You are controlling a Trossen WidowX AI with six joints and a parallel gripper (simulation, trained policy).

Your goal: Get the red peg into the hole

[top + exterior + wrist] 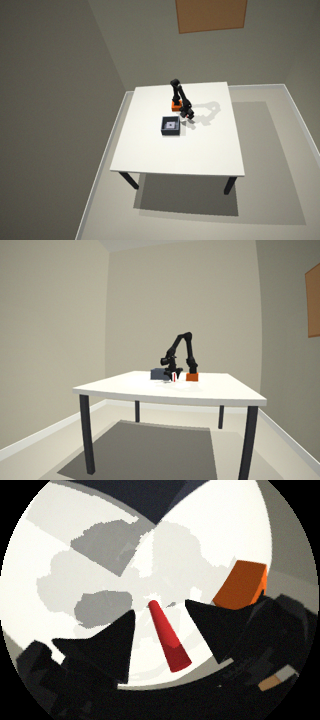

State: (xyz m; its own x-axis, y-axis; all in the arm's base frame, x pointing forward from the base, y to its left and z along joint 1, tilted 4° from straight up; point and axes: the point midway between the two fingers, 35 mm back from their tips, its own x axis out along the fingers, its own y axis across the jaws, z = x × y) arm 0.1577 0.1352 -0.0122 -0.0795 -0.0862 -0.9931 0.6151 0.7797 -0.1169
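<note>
Now: the light plate 17 cm ahead of my gripper tip, 15 cm to the right of it and 3 cm above it. Also, from my gripper tip: grey box: 17 cm ahead, 15 cm to the right, 1 cm above; then red peg: 1 cm to the left, 3 cm above.
</note>
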